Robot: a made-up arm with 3 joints.
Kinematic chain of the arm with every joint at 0, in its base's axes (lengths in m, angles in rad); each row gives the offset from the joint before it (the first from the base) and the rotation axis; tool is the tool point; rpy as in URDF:
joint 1: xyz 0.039 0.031 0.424 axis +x
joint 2: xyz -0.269 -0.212 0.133 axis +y
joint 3: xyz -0.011 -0.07 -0.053 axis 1 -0.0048 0.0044
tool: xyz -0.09 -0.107 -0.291 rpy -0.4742 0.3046 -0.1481
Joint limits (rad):
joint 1: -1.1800..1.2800
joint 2: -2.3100..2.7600
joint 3: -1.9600..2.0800
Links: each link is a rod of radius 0.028 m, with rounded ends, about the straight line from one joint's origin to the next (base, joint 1, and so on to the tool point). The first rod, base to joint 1, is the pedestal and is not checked.
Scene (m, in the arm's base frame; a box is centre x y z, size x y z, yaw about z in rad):
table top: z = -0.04
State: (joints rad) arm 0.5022 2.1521 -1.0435
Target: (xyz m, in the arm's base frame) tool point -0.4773 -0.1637 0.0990
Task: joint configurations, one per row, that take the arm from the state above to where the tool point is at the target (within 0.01 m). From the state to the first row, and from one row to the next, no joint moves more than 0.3 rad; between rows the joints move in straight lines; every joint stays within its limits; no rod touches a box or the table.
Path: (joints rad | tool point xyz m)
1: 0.5267 1.8697 -0.8486 | -0.3573 -0.6029 0.3789
2: 0.5512 1.5872 -0.6536 | -0.4471 -0.5572 0.3428
3: 0.5757 1.3048 -0.4587 | -0.5138 -0.4817 0.2835
4: 0.6002 1.0224 -0.2637 | -0.5440 -0.3834 0.2132
5: 0.6247 0.7399 -0.0688 | -0.5312 -0.2731 0.1469
6: 0.6492 0.4575 0.1262 | -0.4773 -0.1637 0.0990

